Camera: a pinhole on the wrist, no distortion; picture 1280 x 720 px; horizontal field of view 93.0 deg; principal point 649.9 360.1 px. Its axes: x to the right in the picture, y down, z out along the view. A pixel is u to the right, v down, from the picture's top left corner.
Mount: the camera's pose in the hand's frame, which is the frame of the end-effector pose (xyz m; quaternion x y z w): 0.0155 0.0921 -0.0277 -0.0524 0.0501 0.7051 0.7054
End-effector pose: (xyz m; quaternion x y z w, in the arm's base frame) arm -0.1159 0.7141 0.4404 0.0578 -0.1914 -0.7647 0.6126
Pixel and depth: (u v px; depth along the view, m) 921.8 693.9 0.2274
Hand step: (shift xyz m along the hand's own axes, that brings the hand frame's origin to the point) -0.1101 0.2257 0.1822
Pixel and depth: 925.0 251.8 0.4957
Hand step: 0.1024 0.3859 0.4306
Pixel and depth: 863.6 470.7 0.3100
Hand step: -0.0419 0.2449 0.2631
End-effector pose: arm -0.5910 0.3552 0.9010 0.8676 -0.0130 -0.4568 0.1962
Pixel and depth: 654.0 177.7 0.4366
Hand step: 0.1452 0.1581 0.4043
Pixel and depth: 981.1 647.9 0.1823
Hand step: -0.0714 0.2168 0.1380
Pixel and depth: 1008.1 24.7 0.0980
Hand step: 0.0693 0.1635 0.0611
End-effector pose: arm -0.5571 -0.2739 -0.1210 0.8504 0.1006 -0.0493 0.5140
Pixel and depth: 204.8 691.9 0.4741
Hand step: -0.2453 -0.1831 0.4908
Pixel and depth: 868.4 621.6 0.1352
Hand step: -0.0431 0.1598 0.0989
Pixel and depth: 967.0 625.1 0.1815
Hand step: -0.0642 0.2121 0.1379
